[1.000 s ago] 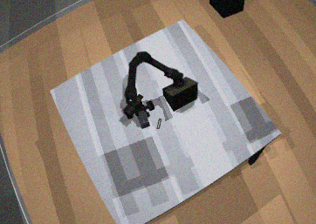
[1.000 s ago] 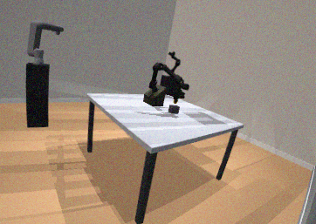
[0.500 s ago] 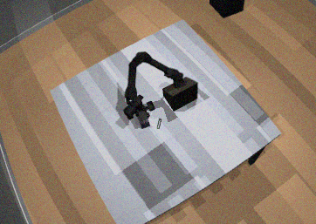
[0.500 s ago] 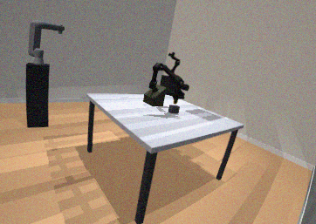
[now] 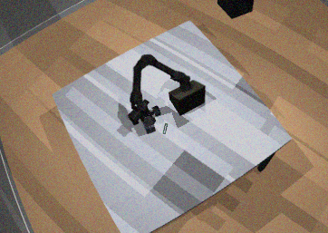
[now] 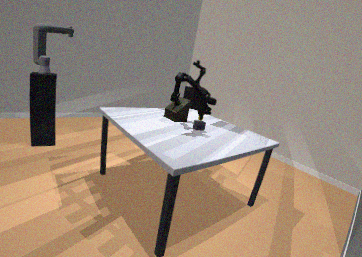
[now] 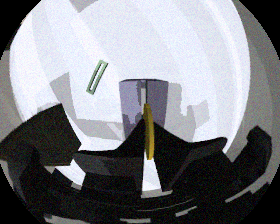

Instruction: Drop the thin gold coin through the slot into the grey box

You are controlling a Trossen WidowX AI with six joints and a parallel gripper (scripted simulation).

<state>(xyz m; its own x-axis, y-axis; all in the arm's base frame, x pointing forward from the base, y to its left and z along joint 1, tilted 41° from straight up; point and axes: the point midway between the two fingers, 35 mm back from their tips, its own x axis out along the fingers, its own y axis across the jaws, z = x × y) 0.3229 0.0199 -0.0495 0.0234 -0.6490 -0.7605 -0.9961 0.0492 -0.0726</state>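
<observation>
My gripper tip is 2 cm below the gold coin.
</observation>
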